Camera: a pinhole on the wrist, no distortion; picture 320 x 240 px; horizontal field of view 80.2 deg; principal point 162.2 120.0 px. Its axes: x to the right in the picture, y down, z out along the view. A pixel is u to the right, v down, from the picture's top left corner.
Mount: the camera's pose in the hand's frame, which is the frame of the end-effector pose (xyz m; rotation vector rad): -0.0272 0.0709 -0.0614 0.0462 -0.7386 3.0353
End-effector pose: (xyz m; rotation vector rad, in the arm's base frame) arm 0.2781 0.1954 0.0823 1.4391 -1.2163 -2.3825
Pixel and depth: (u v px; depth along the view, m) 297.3 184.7 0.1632
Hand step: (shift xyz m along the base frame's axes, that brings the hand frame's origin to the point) 0.0440 0.1356 0.0773
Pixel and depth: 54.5 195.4 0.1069
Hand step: -0.0237 0.0020 -0.0328
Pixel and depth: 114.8 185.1 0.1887
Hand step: -0.0493 0.0824 -0.0484
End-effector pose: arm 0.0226 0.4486 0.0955 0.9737 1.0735 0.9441
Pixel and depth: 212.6 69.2 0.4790
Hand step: 0.3890 -0.2111 0.0831
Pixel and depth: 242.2 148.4 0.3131
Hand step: 0.1766 -0.2090 -0.0310
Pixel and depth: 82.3 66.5 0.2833
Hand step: 0.2355 0.0616 0.0256
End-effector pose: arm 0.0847 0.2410 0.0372 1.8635 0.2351 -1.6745
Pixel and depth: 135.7 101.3 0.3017
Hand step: -0.2005 -0.0923 -0.0371
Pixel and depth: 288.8 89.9 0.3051
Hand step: -0.2526 -0.0522 0.2000
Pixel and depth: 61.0 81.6 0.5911
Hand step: -0.4202 -0.2801 -0.3246
